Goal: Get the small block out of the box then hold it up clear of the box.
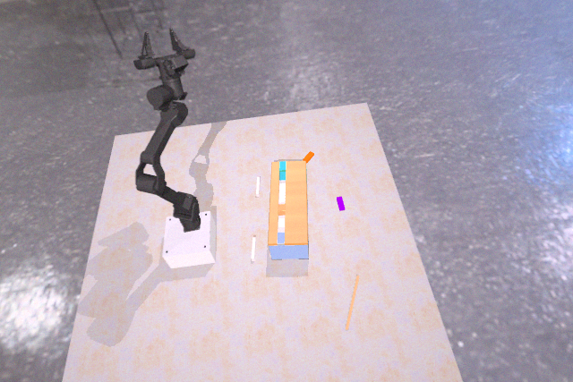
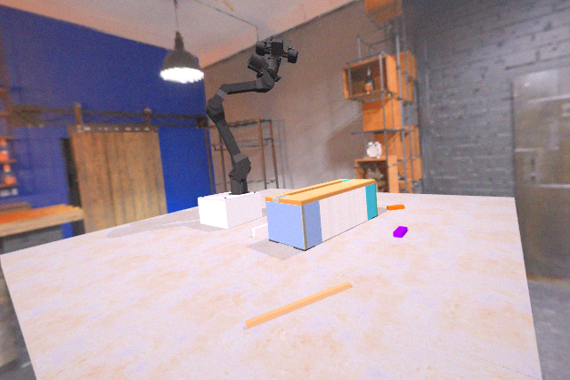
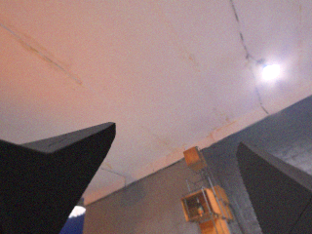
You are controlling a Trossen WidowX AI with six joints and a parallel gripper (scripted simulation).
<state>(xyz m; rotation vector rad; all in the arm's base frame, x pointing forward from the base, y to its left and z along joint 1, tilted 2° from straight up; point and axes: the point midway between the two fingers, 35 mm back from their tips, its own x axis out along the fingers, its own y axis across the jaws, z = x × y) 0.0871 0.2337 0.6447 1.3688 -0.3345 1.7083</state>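
The long box is 71 cm below my gripper tip, 27 cm ahead of it and 26 cm to the right of it. From my gripper tip the other things lie so: purple block (76 cm below, 52 cm ahead, 25 cm to the right); then thin wooden stick (76 cm below, 66 cm to the right, 46 cm ahead).
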